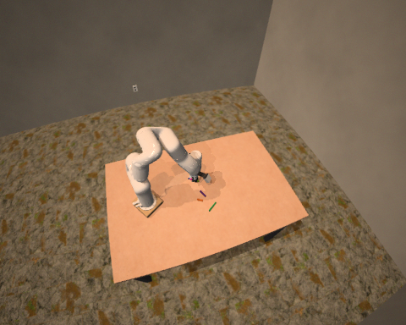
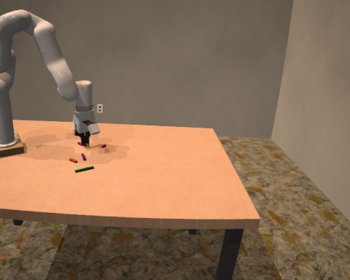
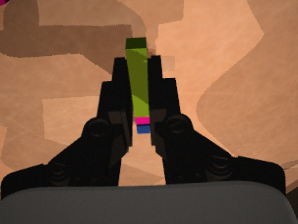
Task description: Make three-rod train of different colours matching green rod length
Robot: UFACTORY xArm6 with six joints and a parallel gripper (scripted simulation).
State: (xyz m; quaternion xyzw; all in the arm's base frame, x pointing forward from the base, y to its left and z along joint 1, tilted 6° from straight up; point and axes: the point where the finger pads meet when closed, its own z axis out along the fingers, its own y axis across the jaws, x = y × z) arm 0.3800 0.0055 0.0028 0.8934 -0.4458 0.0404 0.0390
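The lime rod is 20 mm below my hand. From my hand the other things lie so: orange rod: 50 mm behind, 150 mm to the right, 30 mm below; blue rod: 30 mm behind, 50 mm to the left, 30 mm below; purple rod: 10 mm behind, 120 mm to the right, 30 mm below.
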